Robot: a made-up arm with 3 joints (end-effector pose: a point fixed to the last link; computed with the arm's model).
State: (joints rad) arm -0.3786 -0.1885 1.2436
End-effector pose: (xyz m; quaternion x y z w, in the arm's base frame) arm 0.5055 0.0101 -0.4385 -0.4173 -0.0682 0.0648 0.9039
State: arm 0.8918 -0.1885 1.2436
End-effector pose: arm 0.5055 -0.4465 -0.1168 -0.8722 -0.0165 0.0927 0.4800
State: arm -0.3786 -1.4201 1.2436
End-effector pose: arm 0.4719 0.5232 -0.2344 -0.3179 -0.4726 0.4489 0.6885
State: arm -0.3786 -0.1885 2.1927
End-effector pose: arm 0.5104 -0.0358 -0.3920 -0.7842 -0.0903 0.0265 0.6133
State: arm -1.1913 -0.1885 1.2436
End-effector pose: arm 0.5055 0.3486 -0.2841 -0.0260 -0.0883 0.0326 0.9952
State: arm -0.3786 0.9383 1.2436
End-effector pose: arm 0.0454 -0.1977 -0.5211 -0.3739 0.3278 -0.3114 0.8098
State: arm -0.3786 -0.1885 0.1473
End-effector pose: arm 0.4917 0.0814 -0.4214 0.1149 -0.0245 0.0909 0.9889
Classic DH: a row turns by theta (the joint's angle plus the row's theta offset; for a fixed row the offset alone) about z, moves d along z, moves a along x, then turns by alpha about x. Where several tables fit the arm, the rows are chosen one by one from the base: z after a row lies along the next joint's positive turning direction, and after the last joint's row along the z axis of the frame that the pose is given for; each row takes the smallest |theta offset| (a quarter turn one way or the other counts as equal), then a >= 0, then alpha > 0; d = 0 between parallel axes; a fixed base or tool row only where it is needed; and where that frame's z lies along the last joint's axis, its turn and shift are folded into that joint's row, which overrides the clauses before.
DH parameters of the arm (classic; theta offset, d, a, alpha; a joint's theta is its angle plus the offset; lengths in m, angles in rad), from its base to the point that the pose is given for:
base (fixed): -1.5708 0.0321 0 1.5708
joint 1: 0 -0.0985 -0.0878 1.5708
joint 2: 0 0.3857 0.2786 -1.5708
joint 3: 0 -0.3525 -0.0377 -1.5708
tool (fixed): 1.5708 -0.0609 0 0

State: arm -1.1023 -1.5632 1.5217
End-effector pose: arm 0.4387 0.5781 0.2301 -0.1478 -0.6810 0.1803 0.6942
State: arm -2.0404 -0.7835 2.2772
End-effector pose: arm 0.5948 0.2940 0.2811 -0.1092 -0.3177 -0.2118 0.9178
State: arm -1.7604 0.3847 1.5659
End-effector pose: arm 0.2979 0.4838 -0.2406 0.0953 0.1904 0.0176 0.9769
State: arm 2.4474 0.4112 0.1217
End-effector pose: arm 0.3223 -0.0724 0.5583 -0.9391 -0.1874 -0.0810 0.2764
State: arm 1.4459 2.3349 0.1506
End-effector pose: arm -0.3262 -0.4472 -0.0307 -0.2811 -0.5549 -0.7335 0.2740
